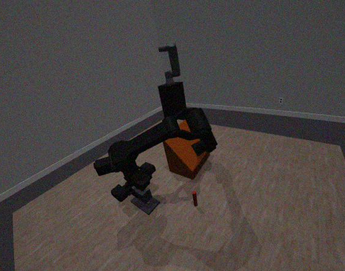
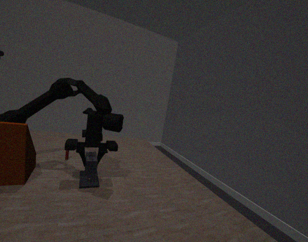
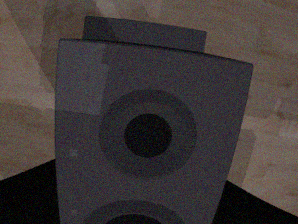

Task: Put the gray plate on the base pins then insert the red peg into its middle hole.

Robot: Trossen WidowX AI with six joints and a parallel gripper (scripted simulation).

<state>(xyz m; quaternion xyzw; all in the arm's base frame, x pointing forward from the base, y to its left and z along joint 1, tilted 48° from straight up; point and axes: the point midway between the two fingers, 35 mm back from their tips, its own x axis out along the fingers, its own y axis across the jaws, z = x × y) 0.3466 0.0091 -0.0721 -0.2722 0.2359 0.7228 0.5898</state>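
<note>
Right now the base is 5 cm below my gripper tip. Also, from my gripper tip: red peg: 12 cm behind, 19 cm to the left, 2 cm below; gray plate: 3 cm above.
</note>
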